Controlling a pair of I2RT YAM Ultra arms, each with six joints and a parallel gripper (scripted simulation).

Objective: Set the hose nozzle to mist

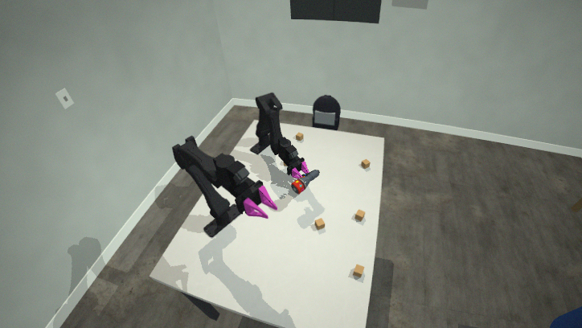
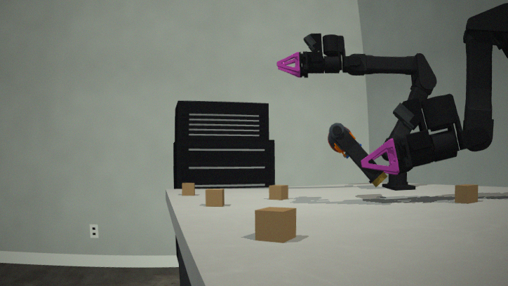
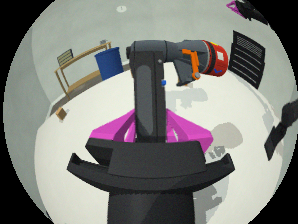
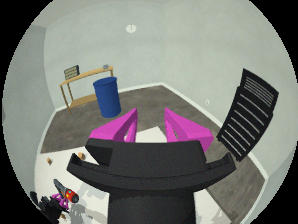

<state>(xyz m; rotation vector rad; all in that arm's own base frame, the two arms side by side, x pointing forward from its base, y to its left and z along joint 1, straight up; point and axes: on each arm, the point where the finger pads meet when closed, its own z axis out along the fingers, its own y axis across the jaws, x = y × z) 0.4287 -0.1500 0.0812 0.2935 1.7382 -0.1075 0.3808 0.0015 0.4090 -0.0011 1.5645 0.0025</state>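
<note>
Now: right hand 10 mm past the red spray ring, 340 mm to the right of it and 270 mm above it.
</note>
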